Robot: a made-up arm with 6 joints.
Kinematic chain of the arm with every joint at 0, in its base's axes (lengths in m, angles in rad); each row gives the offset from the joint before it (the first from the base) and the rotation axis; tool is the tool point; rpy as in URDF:
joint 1: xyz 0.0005 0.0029 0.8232 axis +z
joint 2: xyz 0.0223 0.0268 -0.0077 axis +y
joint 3: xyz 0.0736 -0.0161 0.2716 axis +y
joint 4: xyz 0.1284 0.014 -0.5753 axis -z
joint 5: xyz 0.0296 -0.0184 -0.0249 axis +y
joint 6: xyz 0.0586 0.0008 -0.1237 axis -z
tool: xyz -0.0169 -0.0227 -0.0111 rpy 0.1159 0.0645 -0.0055
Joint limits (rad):
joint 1: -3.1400..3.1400
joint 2: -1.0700..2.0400
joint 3: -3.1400..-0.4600
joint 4: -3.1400..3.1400
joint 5: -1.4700..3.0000
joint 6: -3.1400..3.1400
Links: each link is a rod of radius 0.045 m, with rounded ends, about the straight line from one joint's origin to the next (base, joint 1, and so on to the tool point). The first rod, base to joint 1, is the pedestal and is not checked.
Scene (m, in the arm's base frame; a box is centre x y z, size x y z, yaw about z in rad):
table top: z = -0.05
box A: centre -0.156 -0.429 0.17 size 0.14 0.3 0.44 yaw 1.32
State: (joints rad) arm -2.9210 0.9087 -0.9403 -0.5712 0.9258 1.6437
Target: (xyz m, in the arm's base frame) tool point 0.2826 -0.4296 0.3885
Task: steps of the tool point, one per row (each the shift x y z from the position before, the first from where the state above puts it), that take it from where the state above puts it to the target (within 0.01 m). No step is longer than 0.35 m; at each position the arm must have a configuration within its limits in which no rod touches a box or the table.
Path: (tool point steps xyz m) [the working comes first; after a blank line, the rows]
Joints at the target: -1.0026 0.4713 -0.8269 -0.3286 1.0323 1.6925
Straight joint move there: touches box A.

1: -0.1381 -0.1948 0.1450
2: -0.0046 -0.2305 0.2093
3: 0.1298 -0.1794 0.2512
4: 0.2041 -0.0422 -0.1305
5: 0.1998 0.0372 -0.1185
6: 0.1638 0.1057 -0.1019
7: 0.1042 0.1512 -0.0825

